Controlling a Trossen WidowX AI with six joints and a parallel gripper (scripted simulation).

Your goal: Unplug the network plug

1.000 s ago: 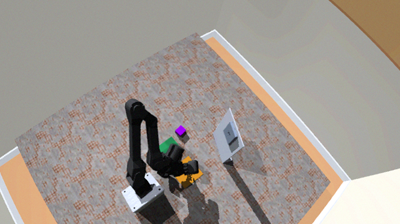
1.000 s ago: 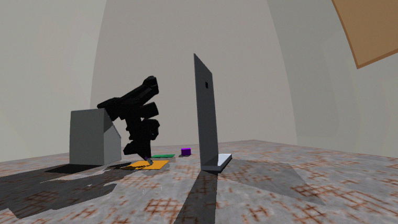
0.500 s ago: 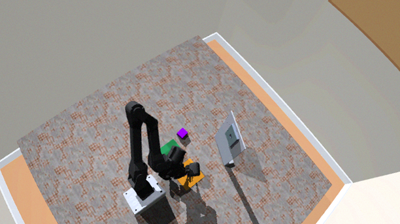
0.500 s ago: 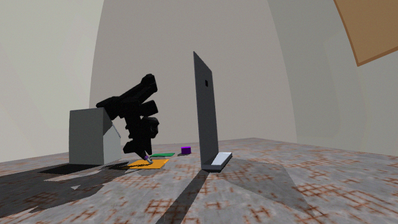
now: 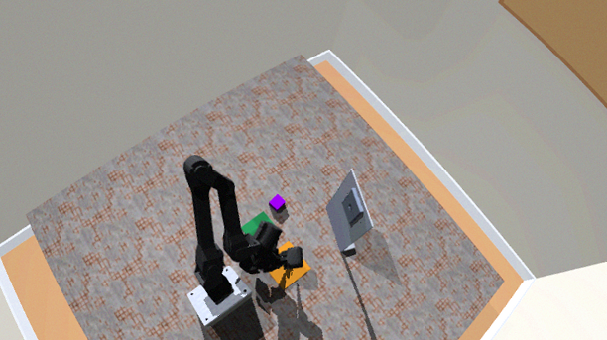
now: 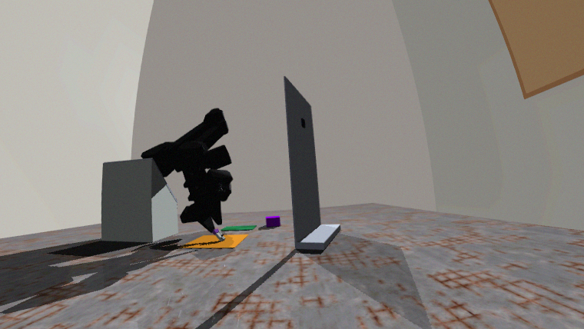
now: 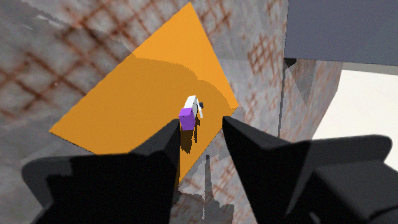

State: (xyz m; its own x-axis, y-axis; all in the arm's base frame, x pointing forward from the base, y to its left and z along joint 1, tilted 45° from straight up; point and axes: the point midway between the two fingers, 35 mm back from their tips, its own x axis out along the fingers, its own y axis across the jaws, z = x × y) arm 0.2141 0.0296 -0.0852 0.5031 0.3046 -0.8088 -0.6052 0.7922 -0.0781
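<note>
Now: gripper tip 20 mm above the network plug. Also, from my gripper tip: green square (160 mm to the left, 30 mm below, 10 mm ahead); then upright panel (220 mm ahead, 120 mm above, 20 mm to the right); then orange square (30 mm below).
</note>
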